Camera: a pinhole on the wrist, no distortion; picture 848 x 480 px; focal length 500.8 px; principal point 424.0 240.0 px. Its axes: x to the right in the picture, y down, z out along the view. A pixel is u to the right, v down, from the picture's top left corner.
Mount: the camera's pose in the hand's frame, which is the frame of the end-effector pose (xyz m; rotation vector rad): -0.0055 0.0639 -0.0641 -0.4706 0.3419 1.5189
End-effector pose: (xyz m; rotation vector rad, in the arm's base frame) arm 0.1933 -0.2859 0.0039 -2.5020 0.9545 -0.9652
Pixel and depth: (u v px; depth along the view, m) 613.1 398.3 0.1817
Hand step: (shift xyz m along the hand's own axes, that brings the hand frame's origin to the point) -0.0742 0.2131 0.0544
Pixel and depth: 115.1 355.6 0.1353
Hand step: -0.0496 0.0583 0.0917
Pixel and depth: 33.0 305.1 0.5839
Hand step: -0.1401 -0.0429 0.6605
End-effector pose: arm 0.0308 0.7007 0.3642 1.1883 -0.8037 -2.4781
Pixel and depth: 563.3 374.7 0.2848
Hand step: -0.1007 0.2733 0.1368
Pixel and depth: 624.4 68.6 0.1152
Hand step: 0.0266 0.1614 0.0159
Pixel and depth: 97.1 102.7 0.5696
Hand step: 0.0950 0.0251 0.6254
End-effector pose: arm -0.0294 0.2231 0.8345 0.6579 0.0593 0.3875
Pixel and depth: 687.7 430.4 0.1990
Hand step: -0.0925 0.2529 0.0500
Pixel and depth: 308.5 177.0 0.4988
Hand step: 0.0157 0.2121 0.4294
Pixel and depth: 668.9 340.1 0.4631
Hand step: -0.1252 0.4894 0.2168
